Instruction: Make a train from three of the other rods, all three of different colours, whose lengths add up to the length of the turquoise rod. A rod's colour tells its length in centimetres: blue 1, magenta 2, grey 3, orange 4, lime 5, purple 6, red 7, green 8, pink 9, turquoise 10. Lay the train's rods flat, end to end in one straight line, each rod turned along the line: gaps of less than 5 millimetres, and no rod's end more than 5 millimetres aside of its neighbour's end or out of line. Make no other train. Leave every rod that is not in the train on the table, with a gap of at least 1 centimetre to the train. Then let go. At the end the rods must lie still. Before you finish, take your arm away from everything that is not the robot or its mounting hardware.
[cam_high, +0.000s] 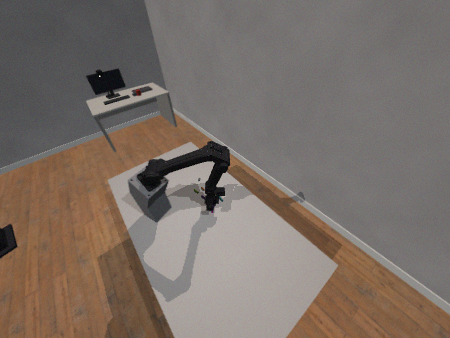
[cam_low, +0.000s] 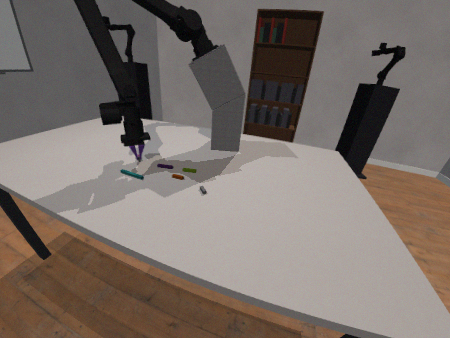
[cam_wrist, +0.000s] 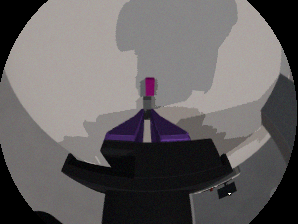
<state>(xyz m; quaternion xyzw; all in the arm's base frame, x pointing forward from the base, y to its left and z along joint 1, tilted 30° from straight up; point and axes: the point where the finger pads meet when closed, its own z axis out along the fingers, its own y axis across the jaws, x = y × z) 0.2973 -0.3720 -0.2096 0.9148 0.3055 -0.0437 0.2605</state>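
Now: hand 30 mm past the magenta rod, 20 mm to the left of it and 10 mm above it. Round my hand: purple rod 120 mm to the left, 20 mm ahead, 10 mm below; then turquoise rod 100 mm ahead, 30 mm to the left, 10 mm below; then orange rod 190 mm to the left, 80 mm ahead, 10 mm below.
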